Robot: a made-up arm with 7 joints.
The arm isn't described. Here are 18 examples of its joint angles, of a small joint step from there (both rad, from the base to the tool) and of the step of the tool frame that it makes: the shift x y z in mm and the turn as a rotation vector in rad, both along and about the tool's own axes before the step.
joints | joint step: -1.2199 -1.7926 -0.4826 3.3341 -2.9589 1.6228 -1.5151 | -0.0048 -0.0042 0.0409 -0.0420 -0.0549 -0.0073 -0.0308
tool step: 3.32 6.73 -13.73 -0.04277 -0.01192 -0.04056
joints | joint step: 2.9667 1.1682 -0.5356 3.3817 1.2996 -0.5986 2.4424 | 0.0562 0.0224 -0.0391 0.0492 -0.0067 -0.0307 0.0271
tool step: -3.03 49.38 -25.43 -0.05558 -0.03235 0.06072
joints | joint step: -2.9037 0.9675 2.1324 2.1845 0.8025 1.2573 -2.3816 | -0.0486 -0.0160 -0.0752 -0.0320 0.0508 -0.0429 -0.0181
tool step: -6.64 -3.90 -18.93 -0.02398 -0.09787 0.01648
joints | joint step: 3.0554 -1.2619 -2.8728 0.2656 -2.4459 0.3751 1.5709 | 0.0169 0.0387 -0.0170 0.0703 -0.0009 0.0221 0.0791
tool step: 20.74 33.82 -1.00 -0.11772 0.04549 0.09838
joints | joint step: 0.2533 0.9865 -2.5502 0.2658 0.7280 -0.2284 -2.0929 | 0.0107 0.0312 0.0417 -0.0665 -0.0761 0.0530 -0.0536
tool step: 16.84 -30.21 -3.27 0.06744 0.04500 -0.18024
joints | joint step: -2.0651 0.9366 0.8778 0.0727 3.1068 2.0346 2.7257 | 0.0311 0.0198 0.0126 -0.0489 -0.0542 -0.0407 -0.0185
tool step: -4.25 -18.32 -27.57 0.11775 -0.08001 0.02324
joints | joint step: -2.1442 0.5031 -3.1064 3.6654 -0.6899 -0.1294 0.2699 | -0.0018 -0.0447 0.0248 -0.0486 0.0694 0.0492 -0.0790
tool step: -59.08 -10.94 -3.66 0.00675 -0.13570 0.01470
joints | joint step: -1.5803 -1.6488 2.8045 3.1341 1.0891 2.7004 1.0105 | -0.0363 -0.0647 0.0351 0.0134 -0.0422 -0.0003 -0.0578
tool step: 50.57 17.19 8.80 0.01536 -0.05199 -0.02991
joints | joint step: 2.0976 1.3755 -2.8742 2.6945 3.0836 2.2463 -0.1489 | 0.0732 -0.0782 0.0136 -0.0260 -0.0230 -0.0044 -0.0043
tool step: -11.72 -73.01 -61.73 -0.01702 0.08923 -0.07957
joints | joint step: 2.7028 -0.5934 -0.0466 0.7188 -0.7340 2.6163 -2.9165 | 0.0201 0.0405 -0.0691 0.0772 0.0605 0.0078 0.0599
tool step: -6.27 -19.25 -12.13 -0.08886 0.02321 -0.00688
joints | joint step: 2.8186 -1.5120 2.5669 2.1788 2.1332 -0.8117 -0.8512 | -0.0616 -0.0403 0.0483 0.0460 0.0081 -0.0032 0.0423
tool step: -22.22 16.86 32.85 -0.04129 -0.04725 0.06403
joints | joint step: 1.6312 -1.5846 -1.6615 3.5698 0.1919 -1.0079 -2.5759 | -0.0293 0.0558 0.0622 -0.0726 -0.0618 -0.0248 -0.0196
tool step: 27.68 17.08 1.26 0.01280 0.01426 0.00536
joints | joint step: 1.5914 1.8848 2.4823 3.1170 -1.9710 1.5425 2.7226 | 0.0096 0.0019 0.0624 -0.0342 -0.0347 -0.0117 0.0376
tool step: -13.40 18.85 -1.29 -0.01579 -0.03015 0.00129
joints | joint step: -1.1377 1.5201 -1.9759 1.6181 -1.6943 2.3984 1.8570 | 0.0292 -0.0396 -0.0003 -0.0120 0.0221 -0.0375 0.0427
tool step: -16.20 -14.86 18.32 0.02116 -0.05677 -0.00856
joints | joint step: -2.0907 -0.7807 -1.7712 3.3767 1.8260 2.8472 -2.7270 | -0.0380 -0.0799 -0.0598 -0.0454 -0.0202 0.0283 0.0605
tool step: 47.88 -22.90 -22.81 -0.00529 -0.04503 0.18290
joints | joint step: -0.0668 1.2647 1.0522 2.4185 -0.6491 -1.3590 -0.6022 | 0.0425 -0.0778 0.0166 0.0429 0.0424 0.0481 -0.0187
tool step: 47.31 -25.85 53.94 -0.02236 0.03325 0.02555
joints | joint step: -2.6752 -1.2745 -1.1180 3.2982 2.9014 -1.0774 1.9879 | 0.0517 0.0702 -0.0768 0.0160 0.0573 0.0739 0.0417
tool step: 36.85 -43.32 36.78 -0.01079 0.04630 -0.01122
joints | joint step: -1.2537 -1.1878 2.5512 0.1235 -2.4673 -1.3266 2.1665 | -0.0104 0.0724 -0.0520 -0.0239 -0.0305 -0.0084 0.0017
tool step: -21.49 3.64 -1.50 0.03315 0.02875 -0.04167
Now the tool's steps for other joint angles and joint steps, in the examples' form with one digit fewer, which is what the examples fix.
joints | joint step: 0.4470 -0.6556 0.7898 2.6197 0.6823 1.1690 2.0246 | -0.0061 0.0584 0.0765 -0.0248 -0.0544 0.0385 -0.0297
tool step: 43.0 -13.7 31.4 -0.0884 0.0293 0.0175
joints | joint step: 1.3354 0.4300 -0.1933 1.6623 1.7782 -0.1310 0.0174 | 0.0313 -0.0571 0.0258 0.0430 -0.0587 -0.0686 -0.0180
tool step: -27.2 -47.9 -41.8 0.0978 -0.0039 -0.0567
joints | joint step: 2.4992 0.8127 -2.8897 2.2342 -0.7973 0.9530 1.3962 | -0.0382 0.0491 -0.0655 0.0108 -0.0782 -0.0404 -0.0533
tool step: 33.6 2.5 -35.8 0.0044 0.1792 -0.0943
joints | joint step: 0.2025 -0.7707 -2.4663 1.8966 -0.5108 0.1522 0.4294 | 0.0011 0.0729 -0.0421 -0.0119 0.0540 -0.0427 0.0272
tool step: 31.8 -9.5 -38.2 -0.0084 0.0830 0.0312
